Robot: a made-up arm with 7 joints. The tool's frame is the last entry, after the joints.
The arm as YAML. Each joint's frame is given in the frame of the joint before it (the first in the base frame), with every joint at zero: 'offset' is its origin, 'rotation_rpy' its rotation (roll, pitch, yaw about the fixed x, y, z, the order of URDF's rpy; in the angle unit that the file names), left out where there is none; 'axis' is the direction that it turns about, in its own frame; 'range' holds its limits. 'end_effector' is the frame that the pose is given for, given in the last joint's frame.
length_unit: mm
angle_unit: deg
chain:
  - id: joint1
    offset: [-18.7, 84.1, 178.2]
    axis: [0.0, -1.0, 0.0]
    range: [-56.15, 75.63]
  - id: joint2
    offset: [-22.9, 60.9, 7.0]
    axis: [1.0, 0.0, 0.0]
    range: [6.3, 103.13]
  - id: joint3
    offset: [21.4, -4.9, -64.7]
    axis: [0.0, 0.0, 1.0]
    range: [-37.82, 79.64]
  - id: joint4
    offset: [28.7, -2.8, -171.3]
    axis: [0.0, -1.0, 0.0]
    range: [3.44, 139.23]
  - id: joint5
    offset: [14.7, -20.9, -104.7]
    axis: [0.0, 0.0, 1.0]
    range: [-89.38, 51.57]
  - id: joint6
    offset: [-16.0, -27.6, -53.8]
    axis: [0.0, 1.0, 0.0]
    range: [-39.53, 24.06]
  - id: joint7
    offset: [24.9, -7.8, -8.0]
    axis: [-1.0, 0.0, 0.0]
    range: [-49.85, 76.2]
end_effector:
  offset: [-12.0, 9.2, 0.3]
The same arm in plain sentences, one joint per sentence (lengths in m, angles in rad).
The arm has seven revolute joints in a row. What follows holds with every joint at zero, and every direction is one of the base frame's.
Joint 1 is mounted 0.0187 m along -x and 0.0841 m along +y and 0.1782 m along +z from the base frame's origin and turns about -y, from -0.98 to 1.32 rad.
Joint 2 is mounted 0.0229 m along -x and 0.0609 m along +y and 0.007 m along +z from joint 1 and turns about +x, from 0.11 to 1.8 rad.
Joint 3 is mounted 0.0214 m along +x and 0.0049 m along -y and 0.0647 m along -z from joint 2 and turns about +z, from -0.6601 to 1.39 rad.
Joint 4 is mounted 0.0287 m along +x and 0.0028 m along -y and 0.1713 m along -z from joint 3 and turns about -y, from 0.06 to 2.43 rad.
Joint 5 is mounted 0.0147 m along +x and 0.0209 m along -y and 0.1047 m along -z from joint 4 and turns about +z, from -1.56 to 0.9001 rad.
Joint 6 is mounted 0.016 m along -x and 0.0276 m along -y and 0.0538 m along -z from joint 5 and turns about +y, from -0.6899 to 0.4199 rad.
Joint 7 is mounted 0.0249 m along +x and 0.0078 m along -y and 0.008 m along -z from joint 6 and turns about -x, from -0.87 to 1.3299 rad.
The tool frame, which is the frame that the pose is given for, is mounted 0.012 m along -x and 0.0092 m along +y and 0.0003 m along +z from joint 7; its axes are parallel to the base frame's.

